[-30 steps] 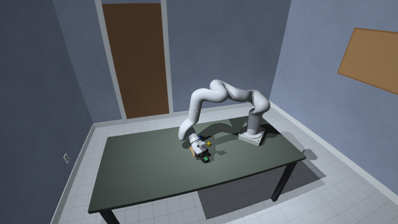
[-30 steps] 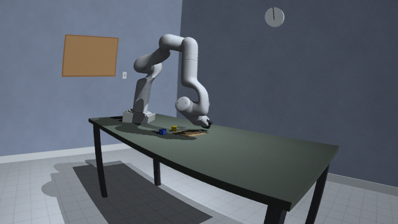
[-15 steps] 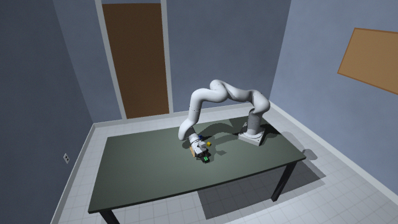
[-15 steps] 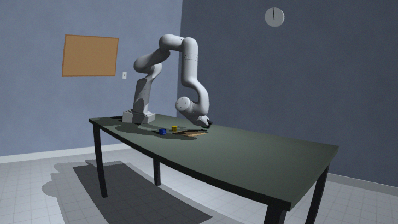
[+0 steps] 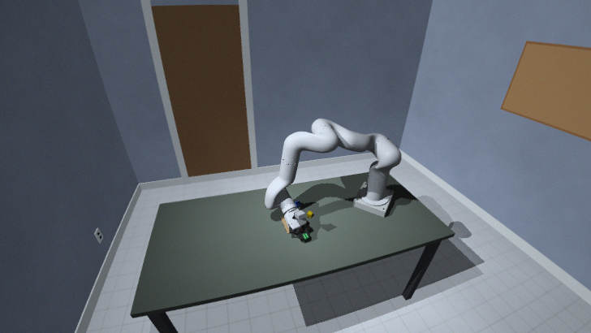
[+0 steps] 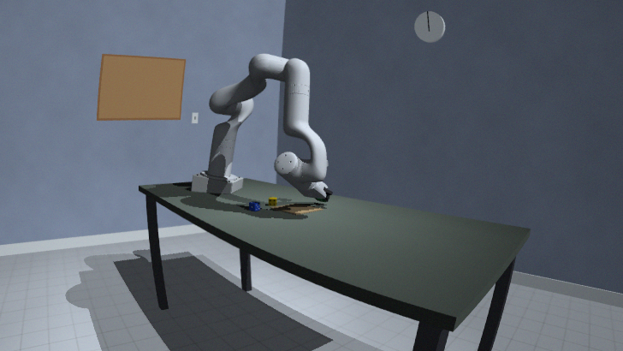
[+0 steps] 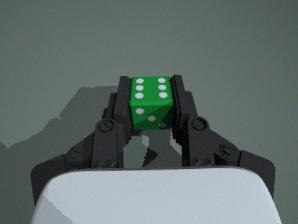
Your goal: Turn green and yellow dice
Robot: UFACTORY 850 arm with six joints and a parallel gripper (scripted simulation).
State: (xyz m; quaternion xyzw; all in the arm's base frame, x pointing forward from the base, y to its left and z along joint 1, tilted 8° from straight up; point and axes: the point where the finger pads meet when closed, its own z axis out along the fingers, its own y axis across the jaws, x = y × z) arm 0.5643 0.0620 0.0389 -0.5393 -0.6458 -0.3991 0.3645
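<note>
Now: the tan mat 140 mm to the right of my hand, 30 mm below it and 20 mm behind it. From my hand the other things lie so: green die 10 mm to the left; then yellow die 150 mm to the right, 130 mm behind, 20 mm below; then blue die 270 mm to the right, 110 mm behind, 20 mm below.
</note>
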